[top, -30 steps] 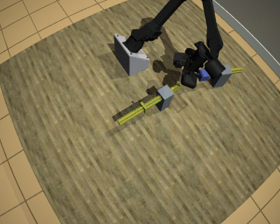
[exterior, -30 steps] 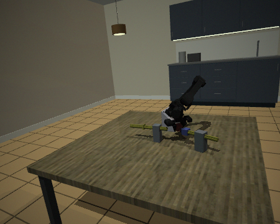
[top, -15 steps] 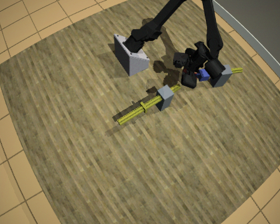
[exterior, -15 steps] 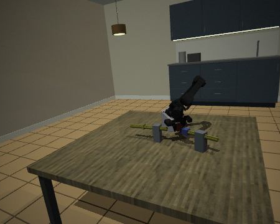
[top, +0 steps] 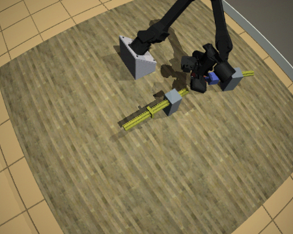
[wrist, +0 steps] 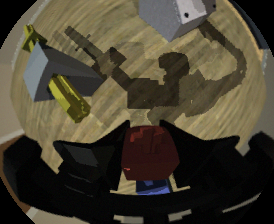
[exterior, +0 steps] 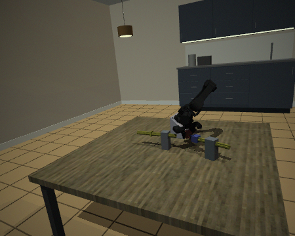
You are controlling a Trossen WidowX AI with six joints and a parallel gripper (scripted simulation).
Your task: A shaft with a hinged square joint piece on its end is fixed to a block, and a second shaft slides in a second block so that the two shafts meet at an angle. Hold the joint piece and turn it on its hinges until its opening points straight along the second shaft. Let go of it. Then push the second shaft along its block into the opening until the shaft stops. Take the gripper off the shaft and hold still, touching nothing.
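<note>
The red joint piece is 3 cm above my gripper tip, 2 cm to the left of it and 2 cm ahead of it.
</note>
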